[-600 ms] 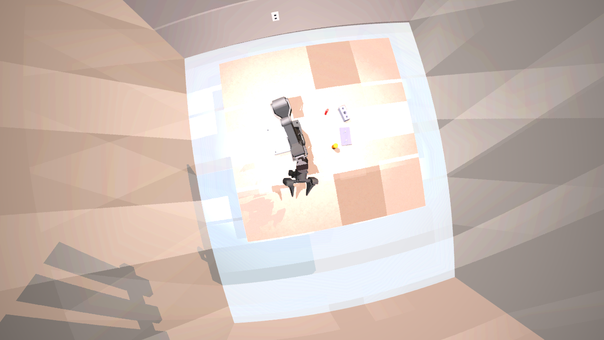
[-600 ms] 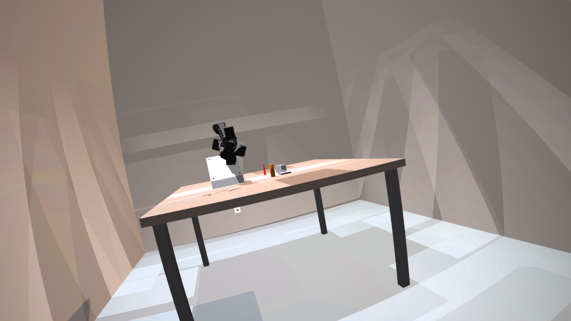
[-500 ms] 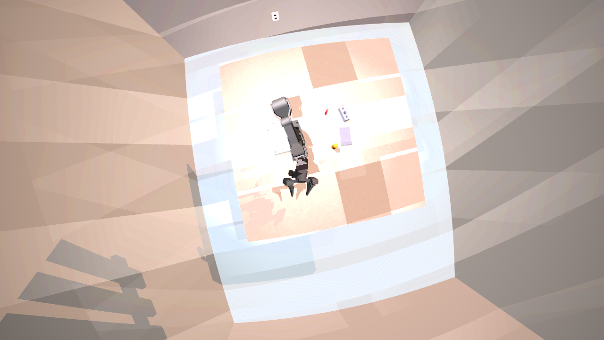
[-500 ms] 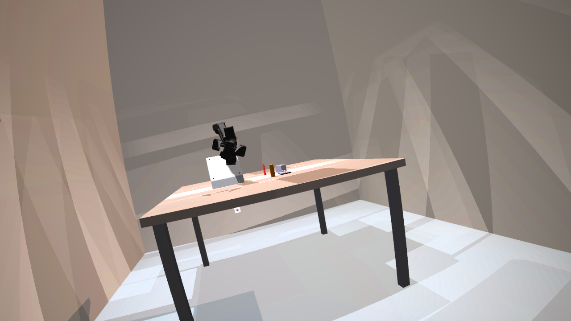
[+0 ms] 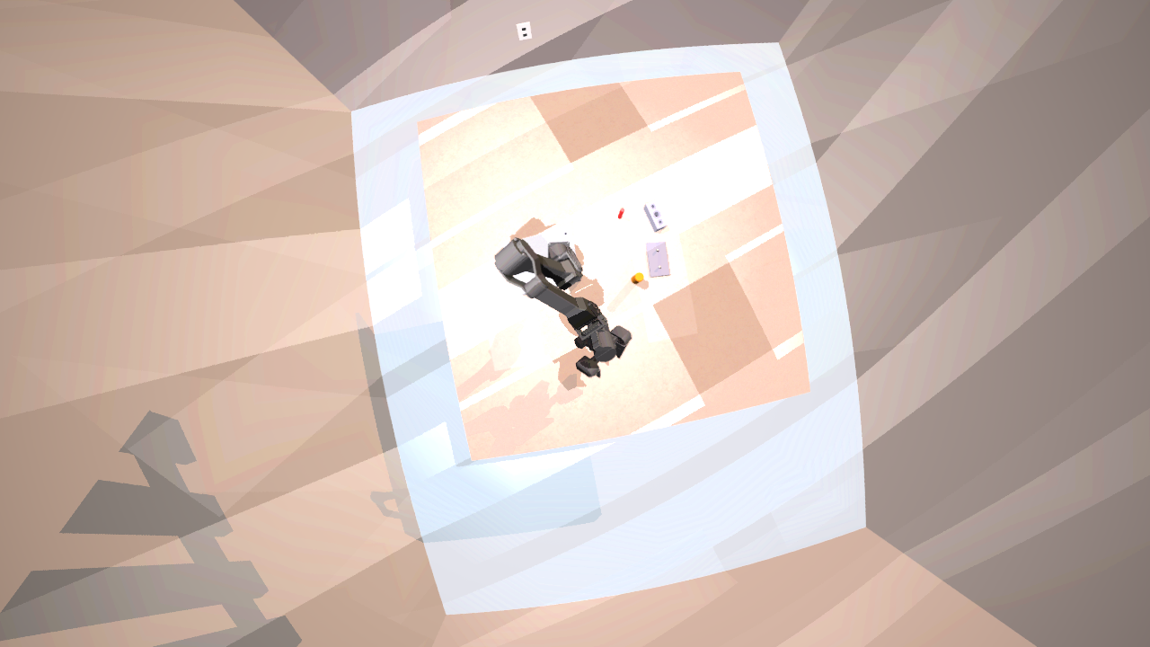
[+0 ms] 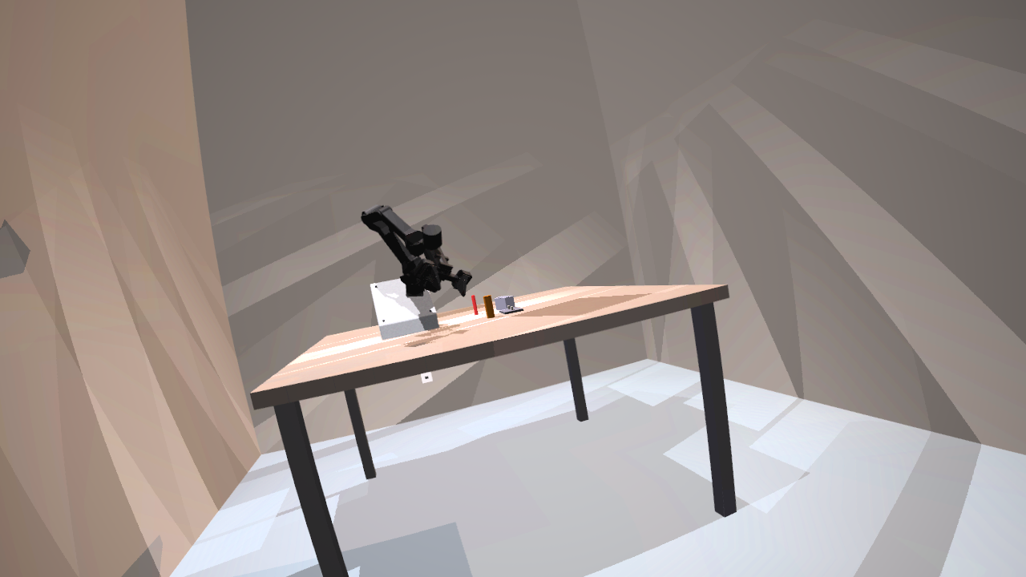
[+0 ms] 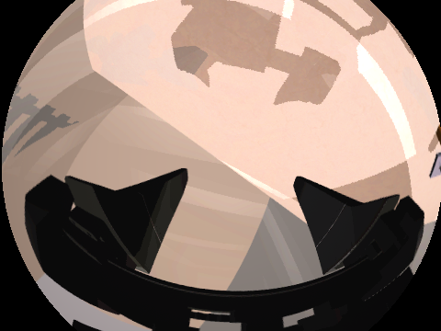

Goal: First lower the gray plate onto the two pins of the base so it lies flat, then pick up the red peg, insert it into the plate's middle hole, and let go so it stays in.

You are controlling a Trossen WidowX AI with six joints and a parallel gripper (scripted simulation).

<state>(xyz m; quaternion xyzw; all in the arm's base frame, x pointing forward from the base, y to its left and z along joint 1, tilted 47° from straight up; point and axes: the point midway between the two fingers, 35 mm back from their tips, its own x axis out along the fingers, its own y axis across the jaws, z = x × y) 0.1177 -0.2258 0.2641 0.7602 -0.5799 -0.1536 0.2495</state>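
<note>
The gray plate lies 49 cm to the left of my gripper tip, 22 cm ahead of it and 9 cm below it. The rest, counted from my gripper tip: pin base 35 cm to the left, 21 cm ahead, 12 cm below; then yellow-orange object 28 cm to the left, 13 cm ahead, 8 cm below; then red peg 51 cm to the left, 10 cm ahead, 8 cm below.
</note>
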